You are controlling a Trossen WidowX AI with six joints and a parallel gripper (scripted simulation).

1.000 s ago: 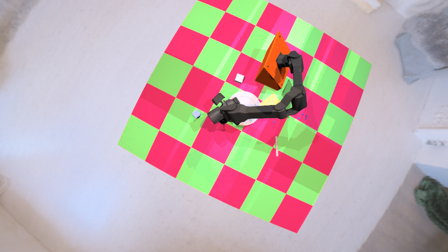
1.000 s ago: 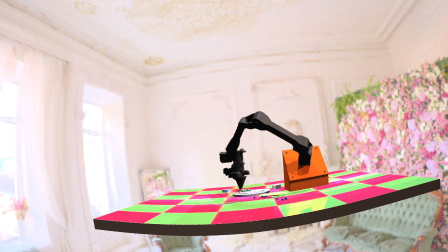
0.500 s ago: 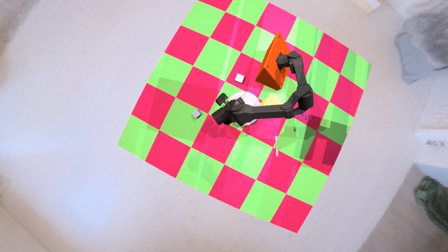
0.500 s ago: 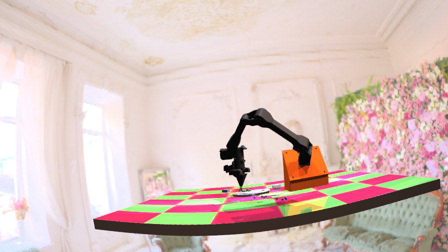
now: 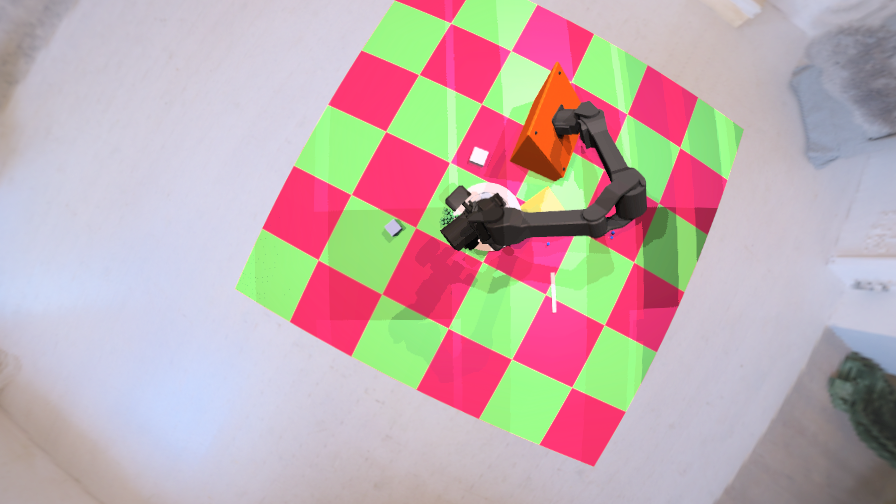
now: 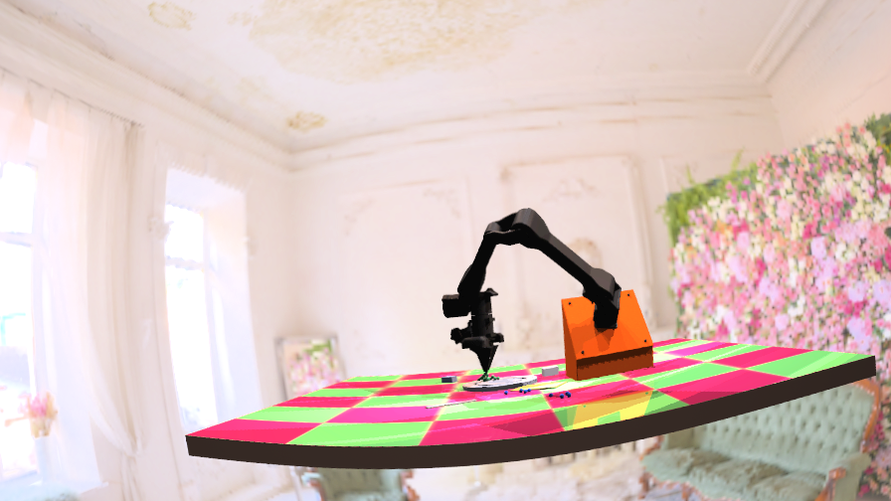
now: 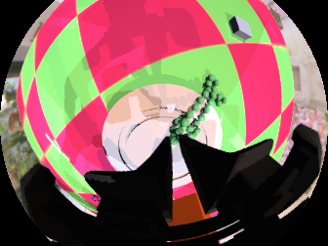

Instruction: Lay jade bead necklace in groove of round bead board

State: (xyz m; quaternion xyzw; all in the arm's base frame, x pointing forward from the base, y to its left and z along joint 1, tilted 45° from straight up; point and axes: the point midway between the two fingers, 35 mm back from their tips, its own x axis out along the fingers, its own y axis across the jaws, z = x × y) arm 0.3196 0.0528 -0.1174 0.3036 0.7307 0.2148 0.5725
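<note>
My gripper tip is now 4 cm past the round bead board, 3 cm above it and 2 cm to the right of it. The rest, counted from my gripper tip: pale blue cube 19 cm to the right, 14 cm ahead, 3 cm below; white cube 17 cm behind, 9 cm to the right, 3 cm below; yellow patch 15 cm to the left, 15 cm behind, 4 cm below.
</note>
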